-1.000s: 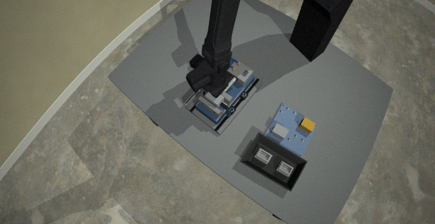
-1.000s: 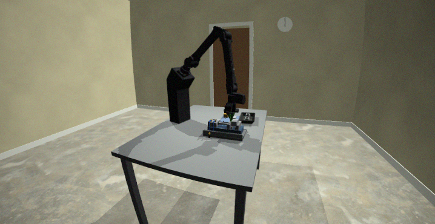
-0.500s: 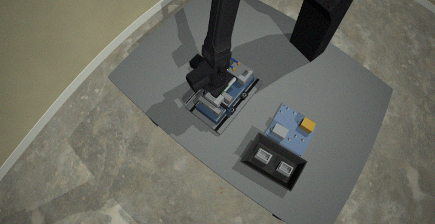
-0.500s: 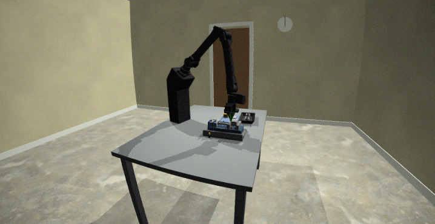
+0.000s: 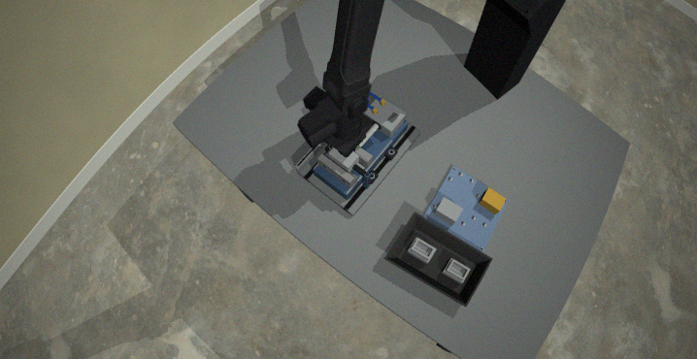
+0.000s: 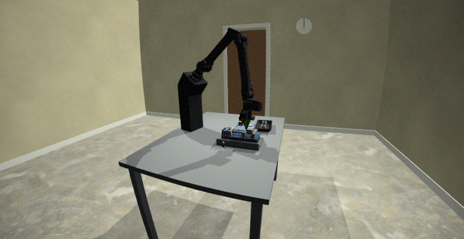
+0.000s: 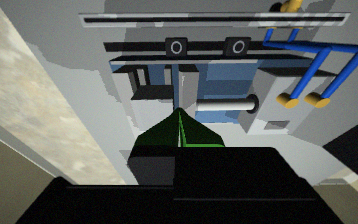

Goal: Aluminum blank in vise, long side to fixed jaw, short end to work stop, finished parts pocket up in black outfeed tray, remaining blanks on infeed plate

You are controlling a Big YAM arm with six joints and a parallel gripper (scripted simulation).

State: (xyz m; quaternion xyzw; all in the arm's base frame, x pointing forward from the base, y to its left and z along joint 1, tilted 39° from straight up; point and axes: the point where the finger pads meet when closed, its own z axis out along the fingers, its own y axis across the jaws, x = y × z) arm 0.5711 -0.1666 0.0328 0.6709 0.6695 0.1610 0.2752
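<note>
My hand is 30 mm above the moving jaw, 10 mm to the right of it and 10 mm past it. Round my hand: blue infeed plate 330 mm to the left, 110 mm below, 70 mm behind; fixed jaw 60 mm ahead, 30 mm below; white rod 60 mm behind, 30 mm below, 10 mm to the left.
</note>
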